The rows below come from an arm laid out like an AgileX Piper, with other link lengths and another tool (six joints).
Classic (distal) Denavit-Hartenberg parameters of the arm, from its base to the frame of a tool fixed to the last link. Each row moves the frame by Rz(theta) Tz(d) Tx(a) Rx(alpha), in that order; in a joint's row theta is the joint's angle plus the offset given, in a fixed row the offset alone. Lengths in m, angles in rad.
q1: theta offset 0, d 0.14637, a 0, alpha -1.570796
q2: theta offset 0.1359, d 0, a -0.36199, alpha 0
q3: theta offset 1.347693, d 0, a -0.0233, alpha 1.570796
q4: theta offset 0, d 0.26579, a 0, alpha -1.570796
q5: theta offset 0, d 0, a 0, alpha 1.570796
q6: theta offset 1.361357, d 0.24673, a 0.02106, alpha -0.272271
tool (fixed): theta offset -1.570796, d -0.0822, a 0, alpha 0
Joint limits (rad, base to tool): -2.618..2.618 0..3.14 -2.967..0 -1.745..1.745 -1.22..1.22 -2.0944..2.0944
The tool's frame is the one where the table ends.
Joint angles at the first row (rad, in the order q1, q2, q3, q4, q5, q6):
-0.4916 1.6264 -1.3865 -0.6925 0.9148 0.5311
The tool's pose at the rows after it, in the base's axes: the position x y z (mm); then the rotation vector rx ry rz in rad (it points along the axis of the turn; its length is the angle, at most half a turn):
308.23 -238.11 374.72 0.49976 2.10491 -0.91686
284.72 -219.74 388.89 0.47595 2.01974 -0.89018
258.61 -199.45 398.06 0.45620 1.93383 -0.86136
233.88 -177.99 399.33 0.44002 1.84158 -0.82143
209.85 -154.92 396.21 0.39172 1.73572 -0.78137
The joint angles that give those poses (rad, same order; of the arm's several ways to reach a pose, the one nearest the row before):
-0.4915 1.5124 -1.3279 -0.6925 0.8427 0.5646
-0.4915 1.3957 -1.2343 -0.6926 0.7725 0.5798
-0.4915 1.2723 -1.1312 -0.6946 0.7010 0.6017
-0.4916 1.1483 -1.0132 -0.7041 0.6113 0.6442
-0.4916 1.0157 -0.8800 -0.7371 0.4914 0.6927

